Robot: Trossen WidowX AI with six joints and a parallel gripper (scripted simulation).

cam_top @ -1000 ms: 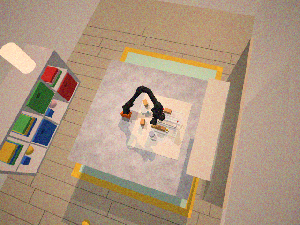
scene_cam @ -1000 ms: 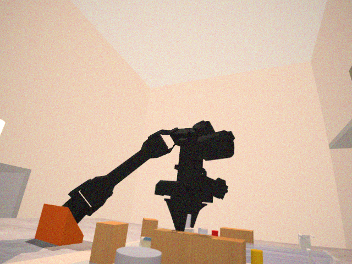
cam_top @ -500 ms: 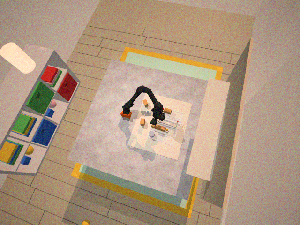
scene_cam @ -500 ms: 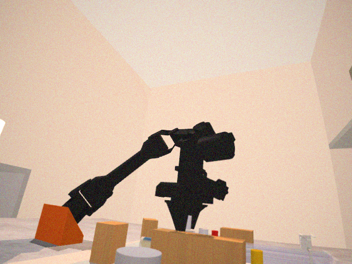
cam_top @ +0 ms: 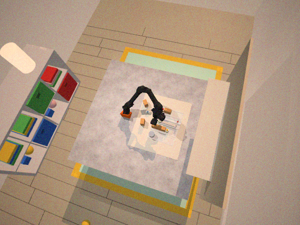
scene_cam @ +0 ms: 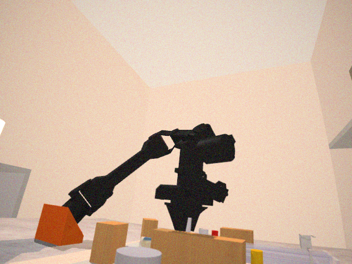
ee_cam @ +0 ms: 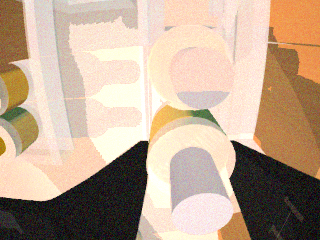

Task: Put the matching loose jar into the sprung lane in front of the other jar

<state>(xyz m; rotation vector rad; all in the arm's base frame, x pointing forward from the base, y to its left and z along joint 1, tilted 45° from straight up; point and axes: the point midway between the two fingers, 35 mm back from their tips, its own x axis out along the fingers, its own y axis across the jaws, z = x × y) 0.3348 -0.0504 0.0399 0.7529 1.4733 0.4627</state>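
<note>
Right now my gripper tip is 140 mm short of the lane rack and 30 mm above it. Also, from my gripper tip: grey cylinder 170 mm to the right, 20 mm below, 20 mm behind.
</note>
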